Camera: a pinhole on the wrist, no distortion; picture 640 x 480 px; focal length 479.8 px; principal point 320.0 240.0 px. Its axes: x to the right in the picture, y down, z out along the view. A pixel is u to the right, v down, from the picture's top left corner.
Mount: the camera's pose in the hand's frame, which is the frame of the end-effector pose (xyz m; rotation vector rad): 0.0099 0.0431 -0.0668 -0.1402 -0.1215 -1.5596
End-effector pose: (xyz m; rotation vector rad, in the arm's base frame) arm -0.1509 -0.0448 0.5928 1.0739 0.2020 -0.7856
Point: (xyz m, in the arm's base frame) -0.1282 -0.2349 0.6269
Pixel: 507.4 400.0
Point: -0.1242 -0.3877 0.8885
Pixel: 302.8 255.8
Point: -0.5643 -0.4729 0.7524
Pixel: outside the picture
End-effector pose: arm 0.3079 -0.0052 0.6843 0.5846 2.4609 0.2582
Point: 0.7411 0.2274 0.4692
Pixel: 177.1 138.1
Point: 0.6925 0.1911 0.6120
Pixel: 100.6 38.2
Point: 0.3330 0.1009 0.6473
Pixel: 212.3 389.3
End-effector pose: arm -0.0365 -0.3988 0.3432 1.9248 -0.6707 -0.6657
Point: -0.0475 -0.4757 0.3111
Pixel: 557.3 389.9
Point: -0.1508 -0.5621 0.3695
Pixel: 271.6 272.6
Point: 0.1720 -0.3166 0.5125
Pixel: behind the camera
